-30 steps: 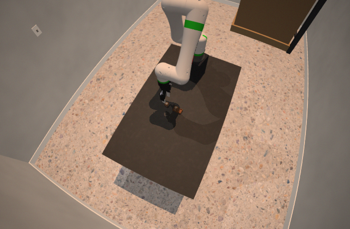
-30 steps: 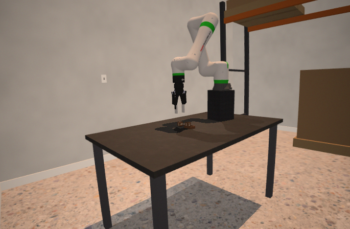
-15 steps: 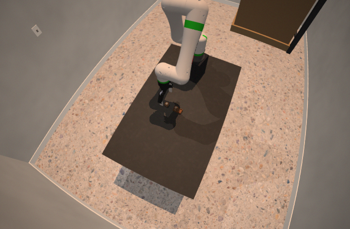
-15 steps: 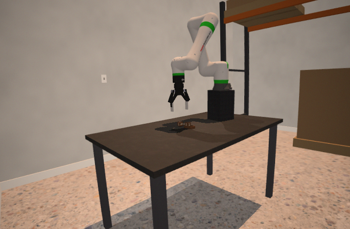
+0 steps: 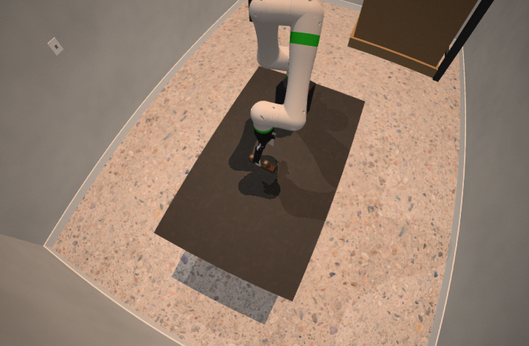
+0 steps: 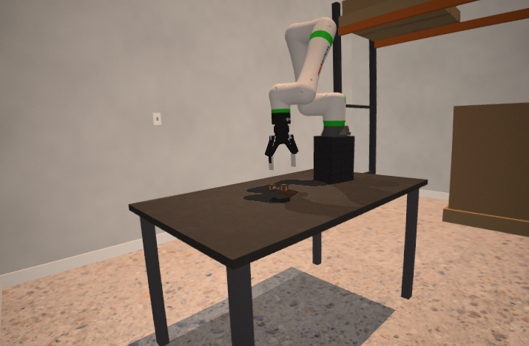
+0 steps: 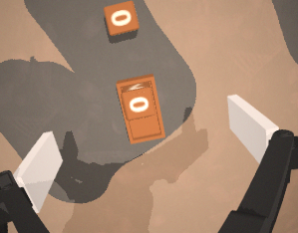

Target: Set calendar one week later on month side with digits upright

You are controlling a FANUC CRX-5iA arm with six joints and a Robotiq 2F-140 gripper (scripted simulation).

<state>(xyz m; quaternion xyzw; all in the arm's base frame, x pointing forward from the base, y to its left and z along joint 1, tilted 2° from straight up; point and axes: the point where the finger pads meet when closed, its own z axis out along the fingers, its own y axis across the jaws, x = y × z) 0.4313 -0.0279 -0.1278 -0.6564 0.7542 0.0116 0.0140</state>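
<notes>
Now: hand 120 mm above the brown tray and 20 mm to the right of it.
</notes>
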